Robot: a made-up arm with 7 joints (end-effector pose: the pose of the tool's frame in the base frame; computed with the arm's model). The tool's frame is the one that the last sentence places. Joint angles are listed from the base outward.
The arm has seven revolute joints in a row. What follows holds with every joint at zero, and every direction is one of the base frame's. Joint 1 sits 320 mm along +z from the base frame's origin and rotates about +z. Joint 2 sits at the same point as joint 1 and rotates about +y. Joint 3 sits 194 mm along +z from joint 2 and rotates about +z. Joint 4 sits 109 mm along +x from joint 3 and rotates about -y. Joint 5 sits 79 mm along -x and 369 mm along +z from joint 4 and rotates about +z. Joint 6 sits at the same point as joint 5 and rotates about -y. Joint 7 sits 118 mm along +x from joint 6 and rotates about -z. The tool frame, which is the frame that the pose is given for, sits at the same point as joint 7; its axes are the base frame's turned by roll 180, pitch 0 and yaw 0 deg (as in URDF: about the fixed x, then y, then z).
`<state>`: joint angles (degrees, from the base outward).
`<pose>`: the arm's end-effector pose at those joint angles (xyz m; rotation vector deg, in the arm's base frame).
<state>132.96 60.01 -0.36 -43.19 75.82 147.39 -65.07</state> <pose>-0.3825 0.5552 0.3249 -31.64 -104.23 4.15</pose>
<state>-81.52 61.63 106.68 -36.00 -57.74 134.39 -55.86</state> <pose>0.3135 -0.4463 0.7493 116.02 12.51 88.29</pose>
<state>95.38 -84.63 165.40 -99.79 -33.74 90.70 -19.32</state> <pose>-0.1276 -0.2571 -0.2429 -85.47 34.77 95.02</pose>
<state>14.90 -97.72 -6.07 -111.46 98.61 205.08 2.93</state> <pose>-0.1454 -0.1944 0.7133 8.55 36.20 -62.72</pose>
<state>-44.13 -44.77 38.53 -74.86 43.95 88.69 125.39</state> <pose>0.2657 0.2294 0.9079 -80.16 109.81 -13.15</pose>
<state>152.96 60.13 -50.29 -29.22 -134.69 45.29 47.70</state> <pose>-0.4557 0.4564 0.5698 56.57 -57.92 158.11</pose>
